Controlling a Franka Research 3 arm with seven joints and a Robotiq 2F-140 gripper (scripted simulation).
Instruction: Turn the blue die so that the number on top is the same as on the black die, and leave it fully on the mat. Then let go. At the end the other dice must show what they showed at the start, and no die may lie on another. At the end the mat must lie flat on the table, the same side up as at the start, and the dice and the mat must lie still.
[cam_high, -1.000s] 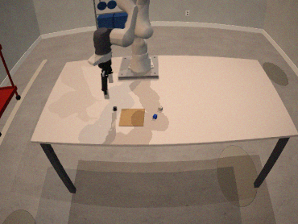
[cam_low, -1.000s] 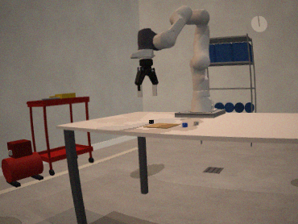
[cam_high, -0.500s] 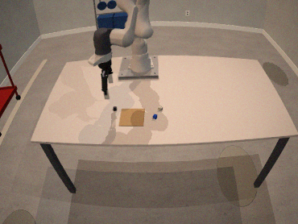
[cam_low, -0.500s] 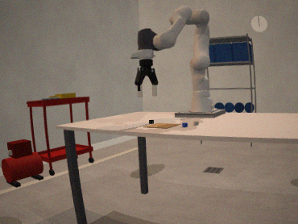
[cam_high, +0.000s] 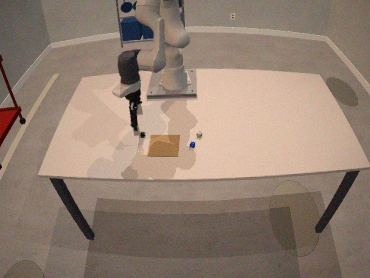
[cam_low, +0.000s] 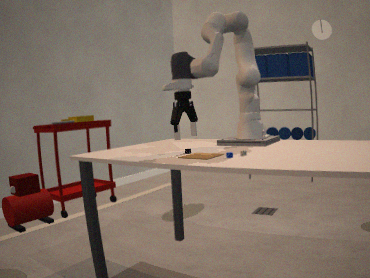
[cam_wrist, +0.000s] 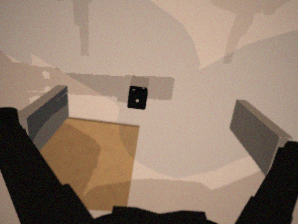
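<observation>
Right now the black die is 10 mm ahead of my hand, 10 mm to the left of it and 70 mm below it. The rest, counted from my hand: white die (290 mm to the left, 70 mm below); then tan mat (70 mm ahead, 130 mm to the left, 80 mm below); then blue die (70 mm ahead, 260 mm to the left, 70 mm below).
</observation>
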